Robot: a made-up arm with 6 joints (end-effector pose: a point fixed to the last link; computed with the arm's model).
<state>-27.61 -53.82 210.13 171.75 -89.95 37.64</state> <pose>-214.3 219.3 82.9 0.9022 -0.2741 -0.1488 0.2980</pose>
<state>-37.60 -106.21 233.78 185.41 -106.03 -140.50</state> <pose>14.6 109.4 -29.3 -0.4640 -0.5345 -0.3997 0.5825</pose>
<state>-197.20 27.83 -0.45 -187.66 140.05 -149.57</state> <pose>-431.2 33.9 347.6 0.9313 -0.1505 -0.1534 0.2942</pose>
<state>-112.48 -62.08 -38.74 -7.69 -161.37 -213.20</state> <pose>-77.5 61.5 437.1 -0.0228 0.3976 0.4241 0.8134</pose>
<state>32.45 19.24 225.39 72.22 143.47 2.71</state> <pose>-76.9 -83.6 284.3 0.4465 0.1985 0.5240 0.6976</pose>
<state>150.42 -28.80 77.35 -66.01 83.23 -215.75</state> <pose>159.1 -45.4 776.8 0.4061 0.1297 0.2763 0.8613</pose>
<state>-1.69 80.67 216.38 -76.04 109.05 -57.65</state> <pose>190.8 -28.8 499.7 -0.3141 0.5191 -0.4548 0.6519</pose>
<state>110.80 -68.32 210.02 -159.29 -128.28 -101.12</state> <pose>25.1 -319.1 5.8 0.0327 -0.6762 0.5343 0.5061</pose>
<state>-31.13 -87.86 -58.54 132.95 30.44 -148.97</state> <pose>-68.5 117.8 391.0 0.0730 -0.0666 -0.0750 0.9923</pose>
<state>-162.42 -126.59 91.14 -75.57 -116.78 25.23</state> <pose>527.4 192.2 -133.8 -0.7230 0.5895 -0.3563 0.0538</pose>
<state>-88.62 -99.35 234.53 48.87 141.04 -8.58</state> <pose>-64.1 39.9 55.1 -0.5199 -0.5190 -0.0091 0.6784</pose>
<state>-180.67 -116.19 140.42 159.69 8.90 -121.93</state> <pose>339.2 -94.0 -267.8 0.7785 0.1569 -0.5392 0.2804</pose>
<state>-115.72 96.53 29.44 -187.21 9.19 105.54</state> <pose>-114.9 -458.1 -128.9 -0.6759 0.1879 0.7123 0.0215</pose>
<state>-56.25 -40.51 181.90 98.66 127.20 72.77</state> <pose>-194.9 317.7 165.5 -0.1107 -0.2637 0.0393 0.9574</pose>
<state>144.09 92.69 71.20 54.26 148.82 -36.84</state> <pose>-485.4 420.7 123.6 -0.6105 0.1051 -0.5785 0.5306</pose>
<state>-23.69 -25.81 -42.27 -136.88 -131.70 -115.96</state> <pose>132.0 18.6 334.4 -0.5173 -0.7634 -0.1900 0.3370</pose>
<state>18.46 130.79 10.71 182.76 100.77 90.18</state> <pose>71.2 124.9 -298.5 0.3666 -0.6155 0.6870 0.1217</pose>
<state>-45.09 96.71 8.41 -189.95 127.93 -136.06</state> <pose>323.2 -190.3 -157.1 -0.5094 -0.7274 -0.4508 0.0908</pose>
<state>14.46 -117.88 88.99 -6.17 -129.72 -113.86</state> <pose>-523.9 -233.7 -107.8 0.6621 -0.2493 0.5827 0.4000</pose>
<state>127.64 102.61 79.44 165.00 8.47 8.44</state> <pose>-446.0 426.4 7.7 0.4210 0.8637 -0.1723 0.2170</pose>
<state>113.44 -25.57 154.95 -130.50 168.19 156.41</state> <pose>117.6 -427.9 551.0 0.4119 0.4382 0.6565 0.4553</pose>
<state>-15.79 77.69 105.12 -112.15 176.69 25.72</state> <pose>618.3 -137.2 302.1 -0.1895 0.3837 0.8841 0.1879</pose>
